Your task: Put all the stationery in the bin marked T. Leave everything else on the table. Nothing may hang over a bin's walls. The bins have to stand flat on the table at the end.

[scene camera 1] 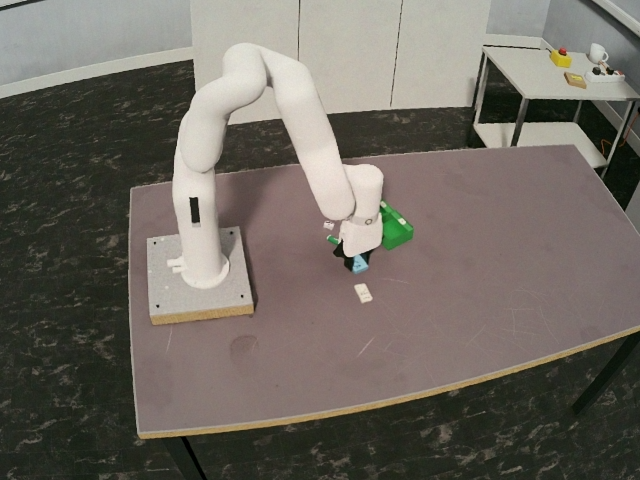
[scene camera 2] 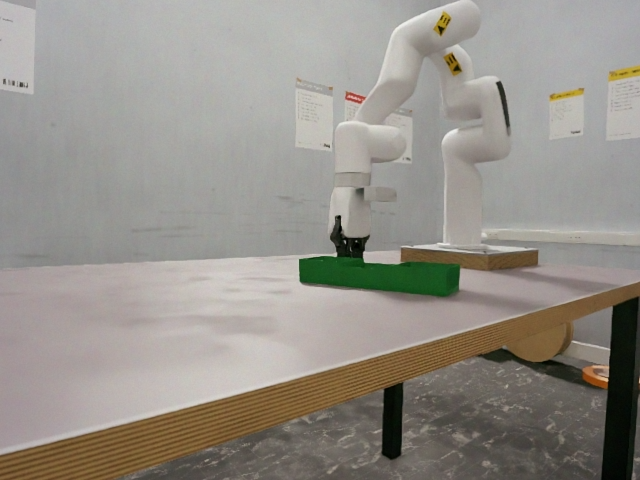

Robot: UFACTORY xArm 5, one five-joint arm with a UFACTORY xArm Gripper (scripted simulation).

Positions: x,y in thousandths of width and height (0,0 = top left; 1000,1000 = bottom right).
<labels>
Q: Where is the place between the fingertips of my gripper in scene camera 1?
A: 557,551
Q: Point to a green bin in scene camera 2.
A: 685,582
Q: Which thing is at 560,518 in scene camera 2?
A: My gripper.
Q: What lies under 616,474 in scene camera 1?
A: A green bin.
</labels>
